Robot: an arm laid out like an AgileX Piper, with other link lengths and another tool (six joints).
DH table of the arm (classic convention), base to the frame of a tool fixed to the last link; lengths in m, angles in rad. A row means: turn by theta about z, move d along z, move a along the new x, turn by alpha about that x. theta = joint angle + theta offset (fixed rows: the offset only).
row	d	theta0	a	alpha
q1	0.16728	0	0	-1.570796
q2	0	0.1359	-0.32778	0
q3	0	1.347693	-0.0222	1.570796
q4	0.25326	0	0	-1.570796
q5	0	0	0	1.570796
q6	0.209	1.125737	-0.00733	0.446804
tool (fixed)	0.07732	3.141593	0	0
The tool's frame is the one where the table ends.
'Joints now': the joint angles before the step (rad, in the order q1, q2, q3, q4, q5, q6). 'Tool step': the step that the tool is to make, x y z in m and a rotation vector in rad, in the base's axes. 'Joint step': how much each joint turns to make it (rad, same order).
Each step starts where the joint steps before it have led.
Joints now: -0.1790, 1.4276, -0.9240, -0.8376, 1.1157, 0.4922
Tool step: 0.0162, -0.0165, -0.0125, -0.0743, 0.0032, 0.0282
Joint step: 0.0000, 0.0681, 0.0484, -0.1346, -0.0714, 0.1187
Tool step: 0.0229, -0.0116, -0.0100, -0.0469, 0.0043, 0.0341
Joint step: 0.0000, 0.0791, -0.0002, -0.1003, -0.0461, 0.0810
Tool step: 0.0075, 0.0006, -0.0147, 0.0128, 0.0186, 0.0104
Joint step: 0.0001, 0.0445, 0.0001, -0.0083, -0.0235, 0.0175
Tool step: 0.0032, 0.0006, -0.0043, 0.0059, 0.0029, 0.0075
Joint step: 0.0001, 0.0111, -0.0002, -0.0017, -0.0113, 0.0024
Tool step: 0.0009, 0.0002, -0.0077, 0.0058, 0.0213, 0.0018
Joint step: -0.0001, 0.0240, 0.0000, 0.0000, -0.0033, 0.0005
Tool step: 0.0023, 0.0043, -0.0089, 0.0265, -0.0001, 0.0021
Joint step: -0.0002, 0.0110, 0.0003, 0.0207, -0.0194, -0.0037
